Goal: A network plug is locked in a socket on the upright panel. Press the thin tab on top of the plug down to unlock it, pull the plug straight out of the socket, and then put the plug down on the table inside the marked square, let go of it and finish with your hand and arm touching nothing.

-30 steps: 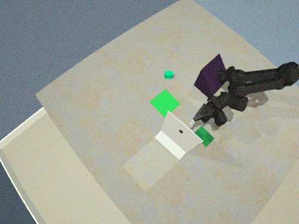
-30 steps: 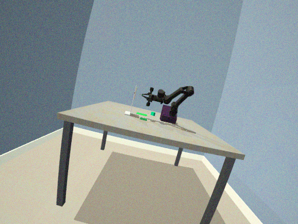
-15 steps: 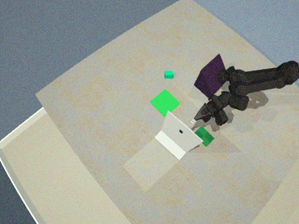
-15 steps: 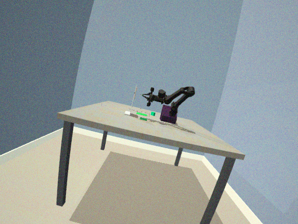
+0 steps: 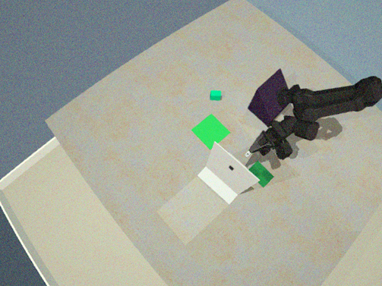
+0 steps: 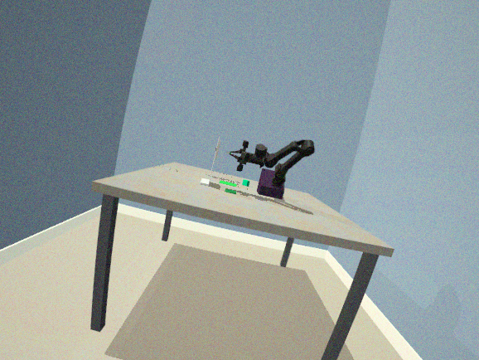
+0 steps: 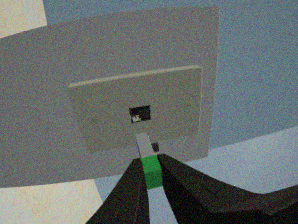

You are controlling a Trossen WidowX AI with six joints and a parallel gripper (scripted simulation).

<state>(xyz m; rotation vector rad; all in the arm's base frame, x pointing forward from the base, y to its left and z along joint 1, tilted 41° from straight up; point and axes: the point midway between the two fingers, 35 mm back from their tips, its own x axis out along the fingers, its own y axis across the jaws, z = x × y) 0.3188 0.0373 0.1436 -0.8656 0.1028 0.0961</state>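
The bright green marked square is 1 cm behind my gripper tip, 19 cm to the right of it and 22 cm below it. The rest, counted from my gripper tip: upright white panel: 9 cm ahead, 1 cm to the left, 8 cm below; green network plug: right at my gripper tip.
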